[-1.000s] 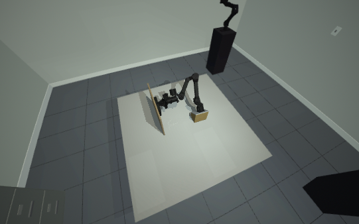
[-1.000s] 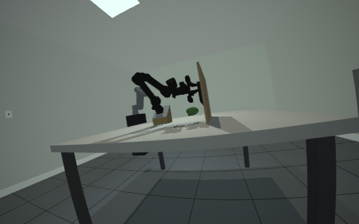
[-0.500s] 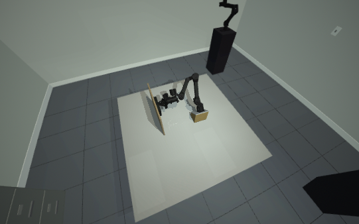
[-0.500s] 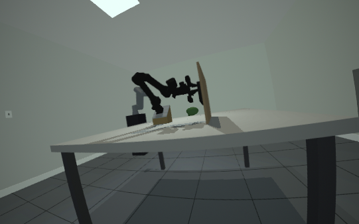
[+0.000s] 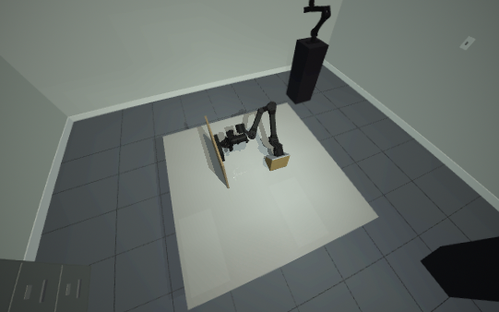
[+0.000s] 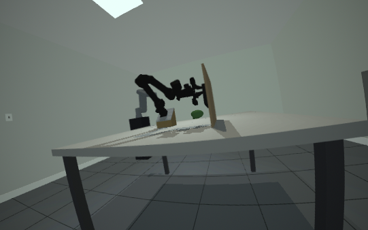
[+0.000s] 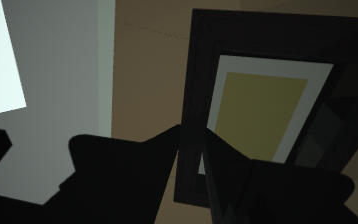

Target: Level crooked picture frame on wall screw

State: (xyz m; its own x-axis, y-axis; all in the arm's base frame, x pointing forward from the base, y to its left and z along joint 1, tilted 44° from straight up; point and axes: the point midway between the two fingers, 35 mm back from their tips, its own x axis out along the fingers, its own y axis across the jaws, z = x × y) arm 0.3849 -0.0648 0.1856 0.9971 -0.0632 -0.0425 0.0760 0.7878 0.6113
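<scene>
The picture frame lies 50 mm below my gripper tip and 10 mm to the right of it. From my gripper tip the other things lie so: panel: 70 mm below, 20 mm ahead.
</scene>
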